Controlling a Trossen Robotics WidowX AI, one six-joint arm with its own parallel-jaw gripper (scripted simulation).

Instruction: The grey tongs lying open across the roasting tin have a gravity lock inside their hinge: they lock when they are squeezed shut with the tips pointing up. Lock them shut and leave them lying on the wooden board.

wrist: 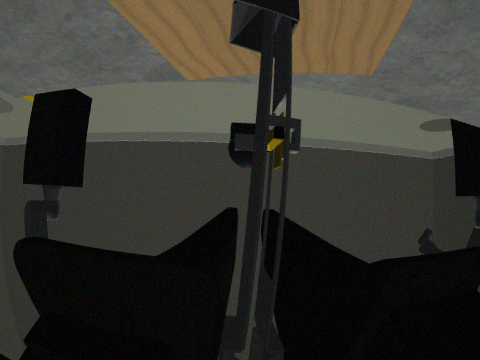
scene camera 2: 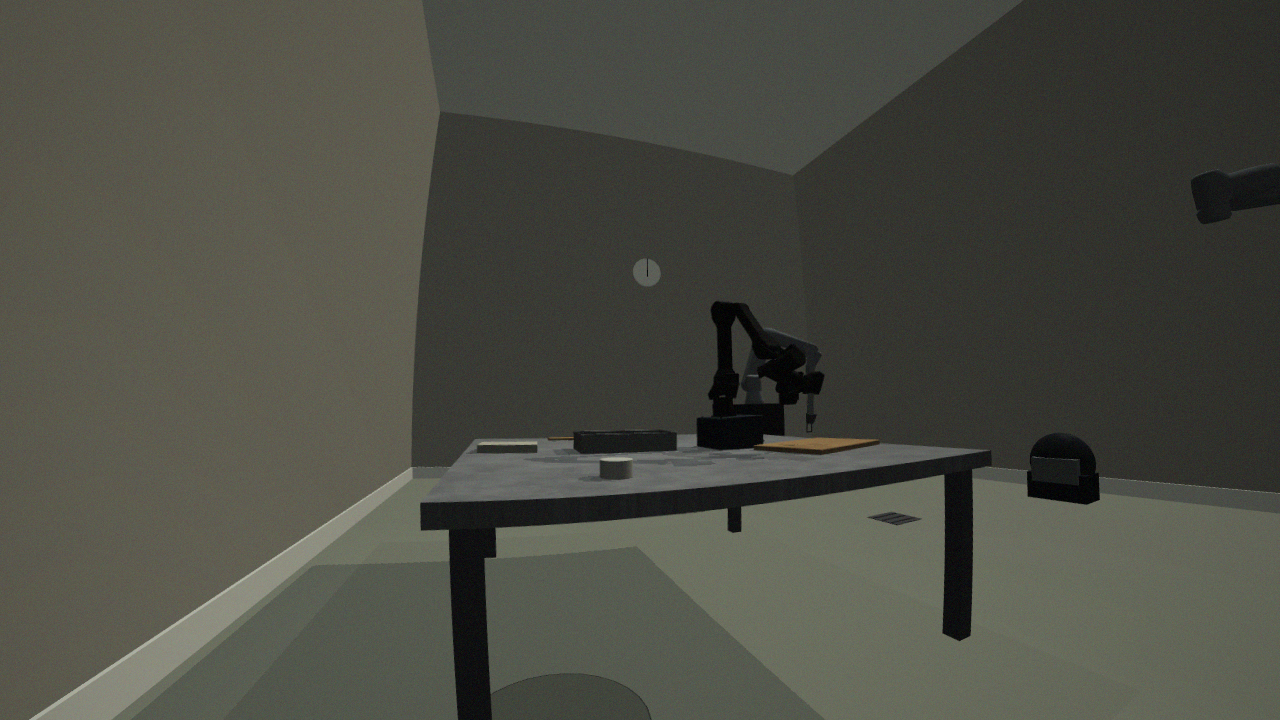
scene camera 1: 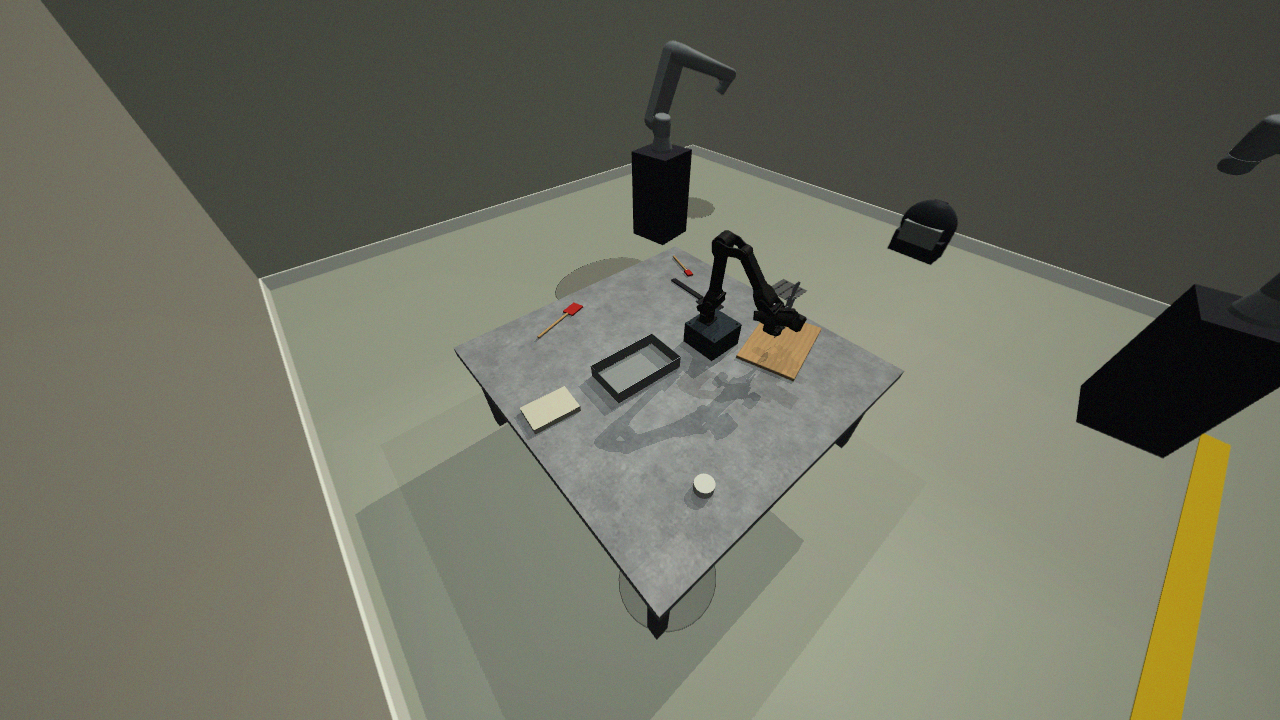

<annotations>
One and the same spot on a wooden board: [wrist: 198,46] is [scene camera 1: 805,333].
</annotations>
